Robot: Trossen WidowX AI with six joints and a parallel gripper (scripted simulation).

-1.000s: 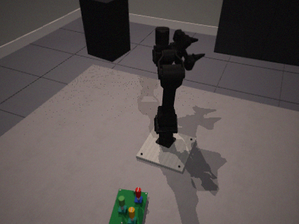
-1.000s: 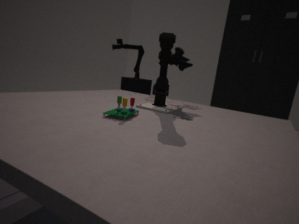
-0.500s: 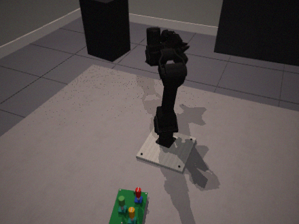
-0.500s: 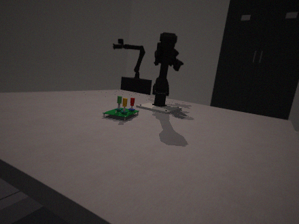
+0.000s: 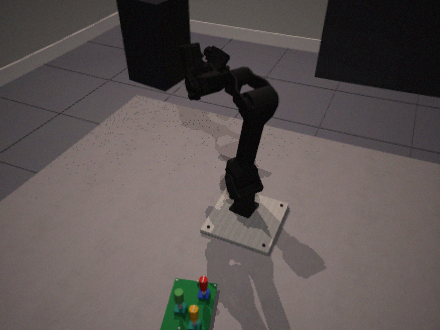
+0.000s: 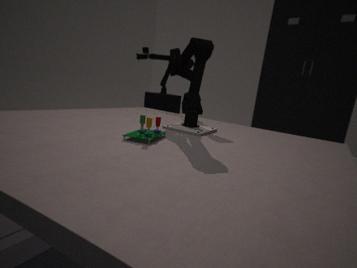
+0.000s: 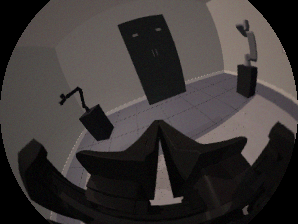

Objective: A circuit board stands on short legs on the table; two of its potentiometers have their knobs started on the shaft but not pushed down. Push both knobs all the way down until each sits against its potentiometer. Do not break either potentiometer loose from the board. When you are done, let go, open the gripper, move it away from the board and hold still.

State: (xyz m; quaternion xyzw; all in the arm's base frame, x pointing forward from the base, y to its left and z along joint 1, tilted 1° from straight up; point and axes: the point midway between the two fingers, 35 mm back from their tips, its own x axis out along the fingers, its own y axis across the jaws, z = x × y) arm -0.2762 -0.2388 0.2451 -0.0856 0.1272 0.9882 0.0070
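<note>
Right now my gripper tip is 60 cm short of the red knob, 30 cm to the right of it and 20 cm above it. Also, from my gripper tip: orange knob: 67 cm ahead, 32 cm to the left, 19 cm below.
</note>
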